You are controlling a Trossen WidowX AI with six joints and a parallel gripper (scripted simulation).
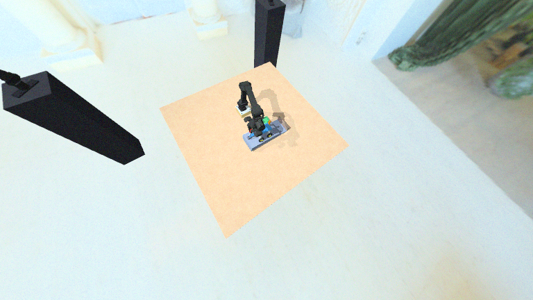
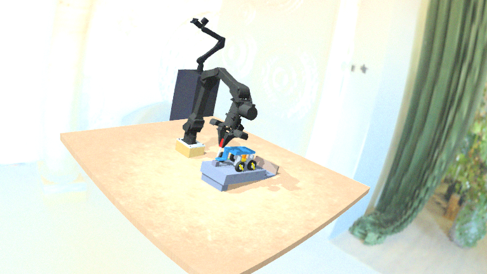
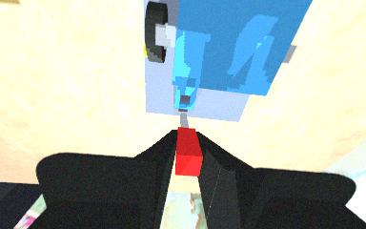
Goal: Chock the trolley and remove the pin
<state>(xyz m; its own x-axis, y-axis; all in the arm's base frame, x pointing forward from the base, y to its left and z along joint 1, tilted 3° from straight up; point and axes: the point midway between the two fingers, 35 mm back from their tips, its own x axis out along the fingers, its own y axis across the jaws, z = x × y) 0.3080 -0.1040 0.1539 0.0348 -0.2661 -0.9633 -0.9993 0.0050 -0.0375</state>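
The green tray is 21 cm to the left of my gripper tip, 18 cm below it and 11 cm behind it. Round my gripper tip: blue-topped trolley 11 cm to the left, 6 cm below, 2 cm ahead; then grey ramp 13 cm below, 10 cm to the left, 2 cm ahead; then red-headed stop pin right at my gripper tip.
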